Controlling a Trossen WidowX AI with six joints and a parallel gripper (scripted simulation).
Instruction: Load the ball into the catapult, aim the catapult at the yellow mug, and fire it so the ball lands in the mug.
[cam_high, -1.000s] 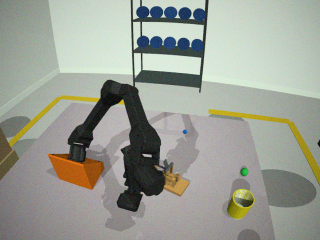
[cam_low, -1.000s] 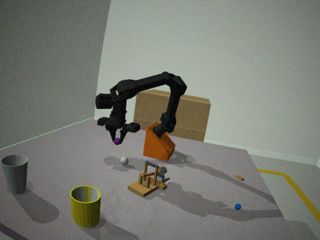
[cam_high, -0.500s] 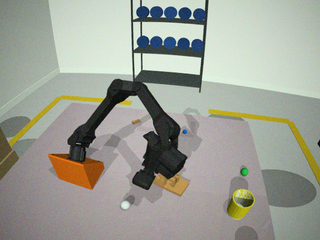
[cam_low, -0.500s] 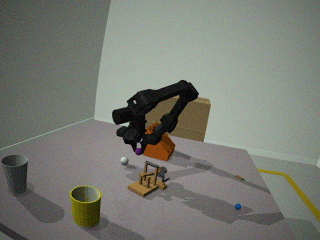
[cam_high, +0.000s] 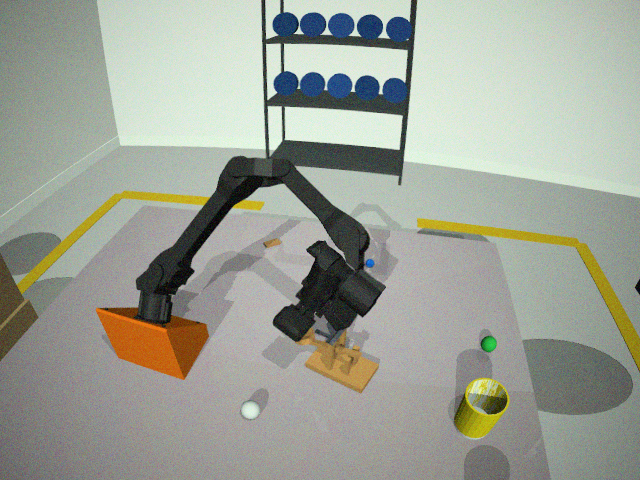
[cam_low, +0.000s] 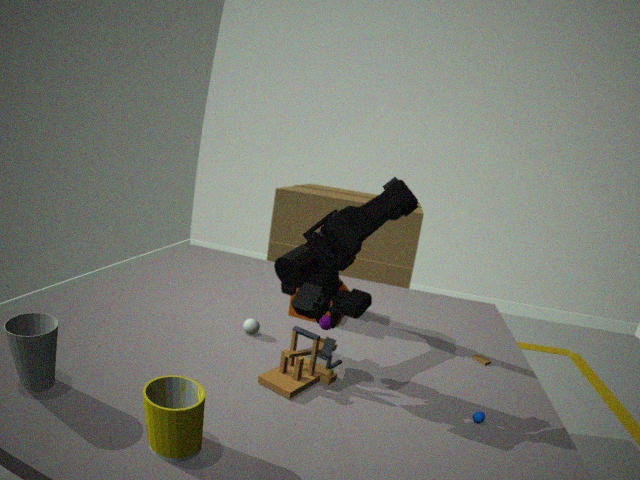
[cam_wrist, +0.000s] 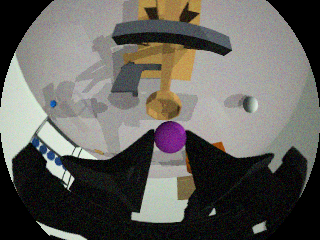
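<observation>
The wooden catapult is 6 cm ahead of my gripper tip, 1 cm to the right of it and 4 cm below it. From my gripper tip the other things lie so: purple ball (1 cm above); then white ball (8 cm behind, 18 cm to the right, 8 cm below); then small blue ball (16 cm ahead, 33 cm to the left, 8 cm below).
</observation>
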